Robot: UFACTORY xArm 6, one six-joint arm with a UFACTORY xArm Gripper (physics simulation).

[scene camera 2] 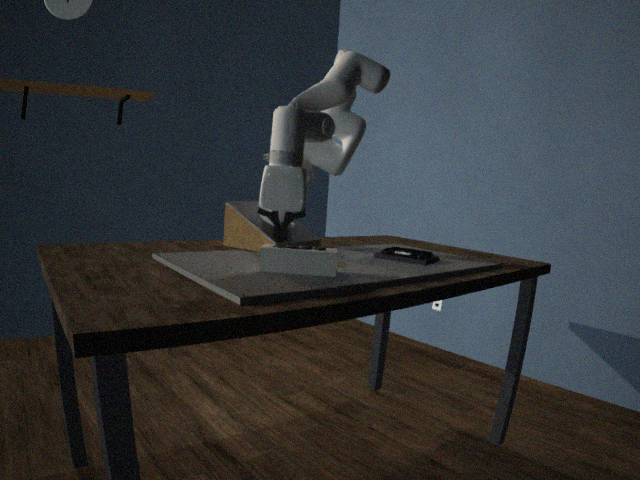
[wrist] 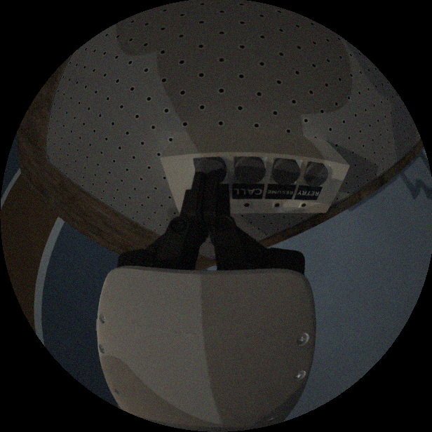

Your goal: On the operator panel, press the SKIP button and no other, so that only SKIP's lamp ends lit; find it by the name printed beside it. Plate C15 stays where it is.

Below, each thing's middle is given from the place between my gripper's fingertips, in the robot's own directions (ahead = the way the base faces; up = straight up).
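Where is my gripper, measured from the operator panel (scene camera 2: 291,260)? The gripper is 40 mm short of the panel and 30 mm to the right of it, and it is 30 mm above it.
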